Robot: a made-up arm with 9 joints. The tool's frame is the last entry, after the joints. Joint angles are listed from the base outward.
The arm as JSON. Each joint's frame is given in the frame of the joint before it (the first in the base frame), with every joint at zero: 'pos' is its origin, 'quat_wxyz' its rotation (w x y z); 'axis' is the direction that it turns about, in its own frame. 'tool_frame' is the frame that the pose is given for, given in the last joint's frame.
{
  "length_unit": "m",
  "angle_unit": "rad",
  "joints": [
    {
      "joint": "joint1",
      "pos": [
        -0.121,
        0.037,
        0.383
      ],
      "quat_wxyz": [
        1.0,
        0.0,
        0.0,
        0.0
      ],
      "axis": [
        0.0,
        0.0,
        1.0
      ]
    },
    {
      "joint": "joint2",
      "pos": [
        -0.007,
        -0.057,
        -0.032
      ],
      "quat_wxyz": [
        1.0,
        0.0,
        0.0,
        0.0
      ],
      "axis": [
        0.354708,
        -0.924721,
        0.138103
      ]
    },
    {
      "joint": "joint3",
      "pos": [
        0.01,
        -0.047,
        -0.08
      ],
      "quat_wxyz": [
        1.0,
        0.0,
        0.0,
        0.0
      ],
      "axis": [
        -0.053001,
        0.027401,
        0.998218
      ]
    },
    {
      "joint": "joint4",
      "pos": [
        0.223,
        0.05,
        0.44
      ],
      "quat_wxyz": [
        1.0,
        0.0,
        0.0,
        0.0
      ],
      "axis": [
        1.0,
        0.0,
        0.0
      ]
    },
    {
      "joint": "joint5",
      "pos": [
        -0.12,
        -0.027,
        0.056
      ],
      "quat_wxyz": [
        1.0,
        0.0,
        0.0,
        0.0
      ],
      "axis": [
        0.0,
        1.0,
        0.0
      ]
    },
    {
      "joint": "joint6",
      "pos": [
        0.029,
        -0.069,
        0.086
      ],
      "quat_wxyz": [
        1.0,
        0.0,
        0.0,
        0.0
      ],
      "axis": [
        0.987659,
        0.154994,
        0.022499
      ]
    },
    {
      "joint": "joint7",
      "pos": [
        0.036,
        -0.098,
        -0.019
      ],
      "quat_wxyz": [
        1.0,
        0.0,
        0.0,
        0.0
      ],
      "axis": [
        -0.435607,
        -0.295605,
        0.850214
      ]
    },
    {
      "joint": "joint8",
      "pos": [
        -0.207,
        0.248,
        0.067
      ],
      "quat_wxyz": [
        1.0,
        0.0,
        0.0,
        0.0
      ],
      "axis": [
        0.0,
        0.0,
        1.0
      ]
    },
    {
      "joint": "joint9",
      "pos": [
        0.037,
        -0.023,
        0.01
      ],
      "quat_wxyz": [
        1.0,
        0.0,
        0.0,
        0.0
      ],
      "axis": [
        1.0,
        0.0,
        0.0
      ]
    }
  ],
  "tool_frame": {
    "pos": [
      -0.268,
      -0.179,
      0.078
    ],
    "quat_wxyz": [
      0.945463,
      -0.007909,
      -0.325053,
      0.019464
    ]
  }
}
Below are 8 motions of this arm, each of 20 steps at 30 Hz.
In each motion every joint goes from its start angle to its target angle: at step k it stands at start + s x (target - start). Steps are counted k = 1, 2, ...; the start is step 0. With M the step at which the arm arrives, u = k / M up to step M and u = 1 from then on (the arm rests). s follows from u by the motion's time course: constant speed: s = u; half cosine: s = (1 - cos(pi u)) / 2; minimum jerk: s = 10 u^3 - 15 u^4 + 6 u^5.
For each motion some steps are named. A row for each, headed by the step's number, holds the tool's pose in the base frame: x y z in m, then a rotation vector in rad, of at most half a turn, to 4 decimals.
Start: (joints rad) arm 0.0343 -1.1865 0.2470 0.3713 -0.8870 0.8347 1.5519 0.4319 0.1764
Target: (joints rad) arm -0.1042 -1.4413 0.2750 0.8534 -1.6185 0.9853 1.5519 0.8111 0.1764
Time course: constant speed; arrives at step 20
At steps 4, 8, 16, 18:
4: 0.1327 -0.3672 0.3078 0.4902 -1.1852 1.3701
8: 0.1098 -0.3531 0.2845 0.3381 -1.2687 1.3826
16: 0.0646 -0.3228 0.2589 -0.0249 -1.3370 1.4232
18: 0.0533 -0.3144 0.2561 -0.1234 -1.3309 1.4366

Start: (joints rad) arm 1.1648 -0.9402 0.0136 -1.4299 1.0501 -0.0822 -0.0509 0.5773 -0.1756
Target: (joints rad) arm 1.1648 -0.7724 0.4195 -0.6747 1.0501 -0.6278 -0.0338 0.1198 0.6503
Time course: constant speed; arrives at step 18
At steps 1, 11, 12, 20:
1: -0.2355 0.7331 0.4640 -2.0873 0.6575 1.2099
11: -0.2371 0.6704 0.7301 -1.6764 0.5216 1.3276
12: -0.2315 0.6593 0.7554 -1.6296 0.5114 1.3419
20: -0.1725 0.5766 0.8908 -1.3222 0.4725 1.4283

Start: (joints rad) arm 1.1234 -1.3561 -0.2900 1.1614 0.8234 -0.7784 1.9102 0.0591 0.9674
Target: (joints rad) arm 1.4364 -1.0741 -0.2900 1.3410 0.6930 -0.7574 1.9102 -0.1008 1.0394
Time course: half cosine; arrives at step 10
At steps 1, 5, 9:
1: 0.6312 -0.0502 0.3372 1.0184 1.5765 1.5461
5: 0.6209 0.0132 0.3362 1.0184 1.4516 1.7253
9: 0.6006 0.0711 0.3153 1.0779 1.3355 1.8781

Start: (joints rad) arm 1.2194 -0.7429 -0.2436 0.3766 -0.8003 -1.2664 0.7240 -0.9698 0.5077
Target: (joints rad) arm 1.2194 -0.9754 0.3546 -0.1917 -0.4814 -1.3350 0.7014 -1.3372 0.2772
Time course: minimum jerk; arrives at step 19
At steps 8, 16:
8: -0.0059 -0.2217 0.6975 -0.3419 -1.8987 1.2055
16: 0.1828 -0.0659 0.7894 -0.0565 -1.9380 1.6551

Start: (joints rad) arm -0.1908 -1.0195 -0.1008 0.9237 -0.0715 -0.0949 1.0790 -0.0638 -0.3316
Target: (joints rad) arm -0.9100 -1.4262 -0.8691 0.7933 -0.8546 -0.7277 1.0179 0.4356 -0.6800
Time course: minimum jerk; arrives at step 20
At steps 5, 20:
5: -0.2413 -0.2197 0.8298 -0.3908 -0.3485 0.2879
20: 0.1460 0.1313 0.6305 -1.1896 1.2879 0.6640

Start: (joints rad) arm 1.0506 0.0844 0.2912 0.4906 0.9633 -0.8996 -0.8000 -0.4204 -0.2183
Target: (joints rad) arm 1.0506 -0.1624 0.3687 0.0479 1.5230 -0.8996 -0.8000 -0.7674 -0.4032
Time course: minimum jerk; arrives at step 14
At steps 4, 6, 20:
4: -0.2665 0.1099 1.0896 -0.8549 -0.4439 0.9961
6: -0.3171 0.1883 1.0510 -1.1220 -0.4763 1.0200
20: -0.4356 0.3411 0.8497 -1.8846 -0.5776 1.0391

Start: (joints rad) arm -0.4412 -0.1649 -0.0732 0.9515 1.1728 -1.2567 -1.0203 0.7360 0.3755
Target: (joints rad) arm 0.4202 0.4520 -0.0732 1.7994 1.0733 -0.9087 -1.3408 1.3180 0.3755
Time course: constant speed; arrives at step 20
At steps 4, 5, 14, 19, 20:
4: 0.0013 -0.2774 0.7963 0.9137 0.0588 0.0056
5: 0.0086 -0.2780 0.7846 0.9830 0.0445 0.0654
14: 0.1091 -0.2149 0.6800 1.6505 0.0916 0.6440
19: 0.1503 -0.1181 0.6454 2.0368 0.2741 0.9633
20: 0.1534 -0.0951 0.6421 2.1135 0.3262 1.0236

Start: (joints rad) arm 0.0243 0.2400 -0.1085 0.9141 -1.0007 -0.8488 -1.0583 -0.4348 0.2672
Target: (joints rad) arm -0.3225 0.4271 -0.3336 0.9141 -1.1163 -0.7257 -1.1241 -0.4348 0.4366
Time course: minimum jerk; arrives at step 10
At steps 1, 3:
1: -0.2790 0.1219 0.9725 0.9592 -1.0170 -2.3012
3: -0.2868 0.1201 0.9731 1.0303 -1.0817 -2.3922

